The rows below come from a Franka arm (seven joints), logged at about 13 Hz.
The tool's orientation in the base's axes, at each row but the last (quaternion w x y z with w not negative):
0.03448, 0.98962, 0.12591, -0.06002
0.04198, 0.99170, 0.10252, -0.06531
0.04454, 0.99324, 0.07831, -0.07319
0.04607, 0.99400, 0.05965, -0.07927
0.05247, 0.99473, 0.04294, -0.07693
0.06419, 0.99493, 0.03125, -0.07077
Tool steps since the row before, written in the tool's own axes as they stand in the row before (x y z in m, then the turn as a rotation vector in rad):
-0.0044, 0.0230, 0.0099, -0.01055, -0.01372, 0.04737
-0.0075, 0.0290, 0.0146, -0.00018, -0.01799, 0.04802
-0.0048, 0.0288, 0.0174, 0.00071, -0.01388, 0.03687
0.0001, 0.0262, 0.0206, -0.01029, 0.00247, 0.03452
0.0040, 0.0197, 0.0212, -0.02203, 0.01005, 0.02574
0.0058, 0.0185, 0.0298, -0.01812, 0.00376, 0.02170
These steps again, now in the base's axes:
0.0005, -0.0241, -0.0080, -0.01883, 0.00672, -0.04630
-0.0030, -0.0312, -0.0114, -0.00974, 0.01287, -0.04867
-0.0024, -0.0308, -0.0142, -0.00666, 0.01008, -0.03751
0.0003, -0.0280, -0.0181, -0.01503, -0.00708, -0.03206
0.0026, -0.0216, -0.0195, -0.02457, -0.01452, -0.02084
0.0030, -0.0219, -0.0278, -0.02060, -0.00755, -0.01822

